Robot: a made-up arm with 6 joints. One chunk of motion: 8 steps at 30 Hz.
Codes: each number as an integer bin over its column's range. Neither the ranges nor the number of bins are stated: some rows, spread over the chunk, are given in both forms.
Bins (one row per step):
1: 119 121 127 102 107 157
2: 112 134 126 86 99 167
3: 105 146 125 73 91 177
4: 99 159 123 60 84 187
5: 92 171 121 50 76 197
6: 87 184 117 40 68 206
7: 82 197 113 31 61 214
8: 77 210 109 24 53 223
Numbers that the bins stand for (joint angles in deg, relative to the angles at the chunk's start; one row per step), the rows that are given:
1: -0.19 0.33 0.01 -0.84 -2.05 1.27
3: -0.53 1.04 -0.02 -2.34 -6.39 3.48
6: -0.96 2.11 -0.15 -4.04 -12.62 6.68
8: -1.20 2.84 -0.28 -4.87 -16.69 8.56
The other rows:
2: -0.36 0.70 0.00 -1.67 -4.22 2.37
4: -0.67 1.40 -0.05 -3.01 -8.28 4.58
5: -0.84 1.74 -0.09 -3.53 -10.45 5.68
7: -1.08 2.47 -0.22 -4.51 -14.52 7.56

